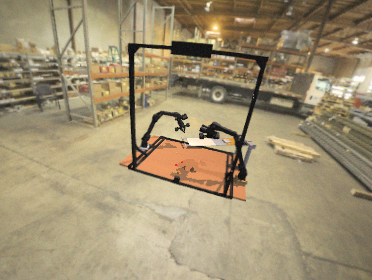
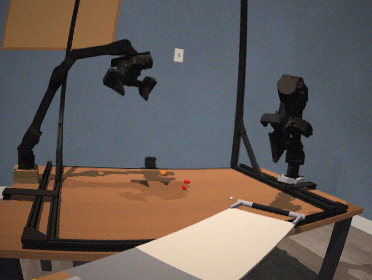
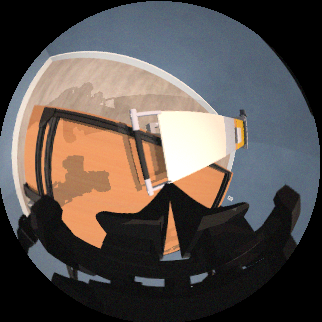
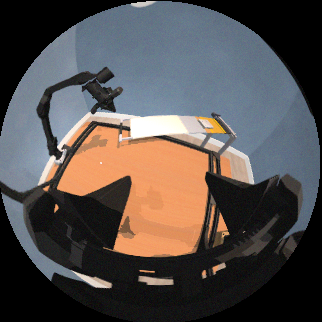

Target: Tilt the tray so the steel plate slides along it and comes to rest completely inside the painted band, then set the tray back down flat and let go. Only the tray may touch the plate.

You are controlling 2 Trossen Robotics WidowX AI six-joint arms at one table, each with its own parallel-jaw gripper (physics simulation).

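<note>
The long cream and grey tray (image 1: 204, 141) (image 2: 224, 239) (image 3: 192, 141) (image 4: 159, 124) lies low along the table's back edge. Its black handle bar (image 2: 271, 209) (image 3: 141, 153) (image 4: 119, 131) is at the near end. The steel plate (image 1: 227, 140) (image 3: 238, 131) (image 4: 206, 123) lies at the tray's far end, on the orange painted band (image 3: 238, 146) (image 4: 216, 126). My left gripper (image 1: 182, 128) (image 2: 277, 150) (image 3: 168, 186) (image 4: 115, 111) is shut on nothing and hangs well above the handle, apart from it. My right gripper (image 1: 203, 133) (image 2: 130, 91) (image 4: 169, 177) is open and empty, high over the table.
Two small red blocks (image 2: 186, 181) (image 2: 184, 187), an orange ball (image 2: 163, 173) and a tiny white ball (image 2: 231, 198) lie on the orange table. A black frame post (image 2: 240, 83) rises at the back. A grey stand (image 1: 250, 147) carries the tray's far end.
</note>
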